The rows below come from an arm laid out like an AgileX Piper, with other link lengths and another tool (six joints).
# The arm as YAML. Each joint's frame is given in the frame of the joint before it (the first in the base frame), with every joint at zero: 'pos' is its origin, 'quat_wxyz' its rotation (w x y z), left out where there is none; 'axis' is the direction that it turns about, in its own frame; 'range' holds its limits. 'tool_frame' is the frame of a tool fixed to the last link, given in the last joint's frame.
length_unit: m
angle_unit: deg
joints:
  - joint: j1
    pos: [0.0, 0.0, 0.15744]
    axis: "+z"
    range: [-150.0, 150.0]
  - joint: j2
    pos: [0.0, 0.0, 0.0]
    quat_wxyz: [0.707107, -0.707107, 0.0, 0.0]
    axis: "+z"
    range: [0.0, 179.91]
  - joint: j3
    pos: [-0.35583, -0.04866, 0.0]
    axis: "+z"
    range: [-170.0, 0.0]
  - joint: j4
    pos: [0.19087, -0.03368, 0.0]
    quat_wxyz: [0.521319, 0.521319, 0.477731, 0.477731]
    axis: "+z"
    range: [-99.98, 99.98]
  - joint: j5
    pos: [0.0, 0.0, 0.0]
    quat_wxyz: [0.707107, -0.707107, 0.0, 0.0]
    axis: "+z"
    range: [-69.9, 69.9]
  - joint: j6
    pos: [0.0, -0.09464, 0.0]
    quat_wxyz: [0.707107, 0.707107, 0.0, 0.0]
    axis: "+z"
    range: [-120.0, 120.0]
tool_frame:
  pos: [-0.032, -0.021, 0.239]
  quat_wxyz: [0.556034, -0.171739, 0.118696, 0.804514]
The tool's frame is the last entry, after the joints.
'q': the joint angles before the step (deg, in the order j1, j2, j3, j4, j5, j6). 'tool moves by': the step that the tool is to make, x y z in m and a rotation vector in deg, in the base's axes. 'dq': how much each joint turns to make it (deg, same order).
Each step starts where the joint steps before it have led.
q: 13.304, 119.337, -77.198, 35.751, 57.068, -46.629
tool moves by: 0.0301, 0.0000, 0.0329, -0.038, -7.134, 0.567
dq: 0.151, -2.943, -3.530, -1.781, -0.717, 0.271
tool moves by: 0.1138, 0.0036, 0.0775, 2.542, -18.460, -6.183
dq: 0.000, -0.961, -10.309, 0.014, -9.592, 1.522
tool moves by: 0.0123, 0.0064, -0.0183, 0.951, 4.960, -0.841
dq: -0.463, 5.798, -9.525, -1.532, 7.124, 5.649
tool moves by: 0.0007, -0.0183, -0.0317, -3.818, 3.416, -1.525
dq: 0.002, 2.796, -2.057, -5.026, 1.849, 4.527
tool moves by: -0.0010, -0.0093, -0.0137, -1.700, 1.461, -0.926
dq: 0.001, 0.969, -0.225, -2.093, 0.387, 1.944
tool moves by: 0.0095, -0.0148, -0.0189, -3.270, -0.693, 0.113
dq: -0.002, 1.698, -0.021, -3.351, -1.851, 0.239
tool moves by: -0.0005, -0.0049, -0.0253, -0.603, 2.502, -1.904
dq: -0.009, 2.473, 0.017, -0.604, -0.583, 2.093
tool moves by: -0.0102, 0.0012, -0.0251, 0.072, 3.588, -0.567
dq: 0.008, 2.429, -0.007, 0.616, 0.912, 0.706
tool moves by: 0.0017, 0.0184, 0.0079, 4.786, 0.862, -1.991
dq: -0.479, 0.254, -0.250, 5.490, 0.040, -0.750
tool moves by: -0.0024, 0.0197, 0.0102, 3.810, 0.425, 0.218
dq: 0.005, -0.011, -0.328, 4.478, 0.791, -1.865
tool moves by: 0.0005, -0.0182, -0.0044, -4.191, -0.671, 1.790
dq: -0.001, 0.006, -1.663, -5.210, 1.677, 1.097
